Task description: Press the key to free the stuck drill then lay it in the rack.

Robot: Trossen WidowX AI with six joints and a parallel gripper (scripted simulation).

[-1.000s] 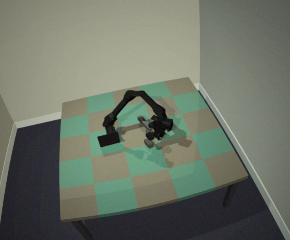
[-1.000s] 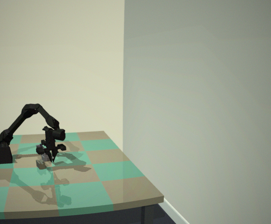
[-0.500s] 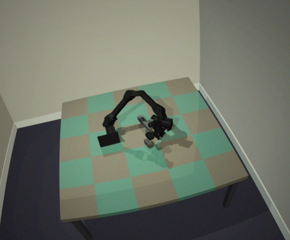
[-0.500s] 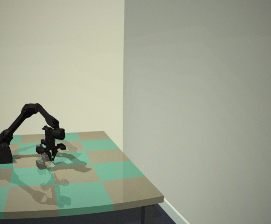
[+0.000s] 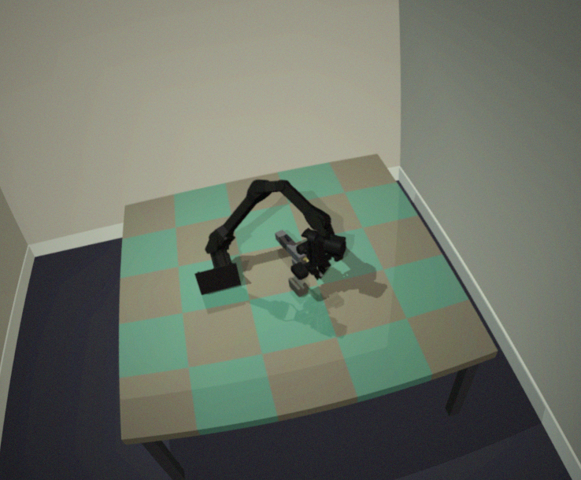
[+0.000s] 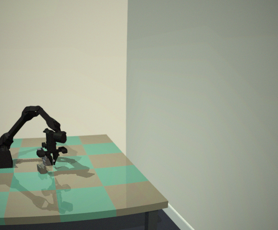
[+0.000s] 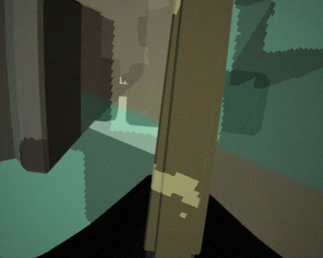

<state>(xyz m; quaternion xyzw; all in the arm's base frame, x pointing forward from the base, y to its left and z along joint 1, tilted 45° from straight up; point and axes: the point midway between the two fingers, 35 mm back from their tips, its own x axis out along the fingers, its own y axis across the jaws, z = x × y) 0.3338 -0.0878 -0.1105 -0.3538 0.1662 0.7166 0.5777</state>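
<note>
Right now the drill is 1 cm behind my gripper tip, 4 cm to the left of it and 3 cm above it. From my gripper tip the other things lie so: rack: 8 cm behind, 1 cm to the left, 2 cm below.
</note>
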